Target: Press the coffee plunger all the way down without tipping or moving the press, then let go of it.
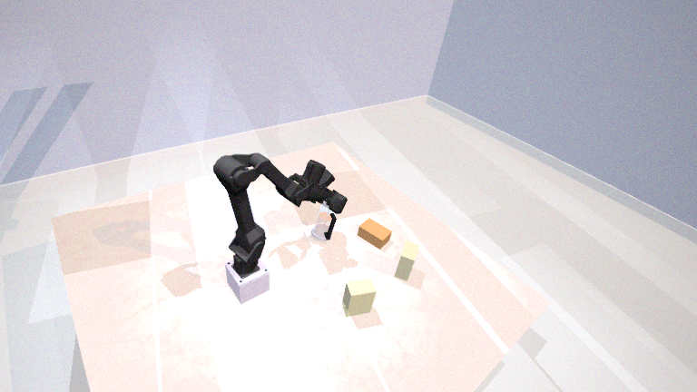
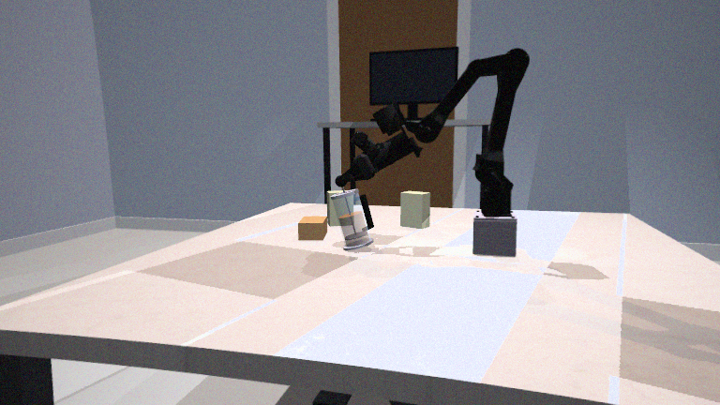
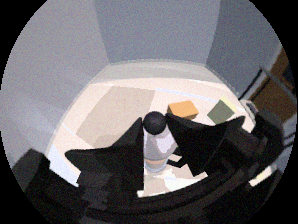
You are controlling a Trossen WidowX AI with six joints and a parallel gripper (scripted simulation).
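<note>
My gripper tip is 4 cm past the glass coffee press, 2 cm to the left of it and 8 cm above it.
</note>
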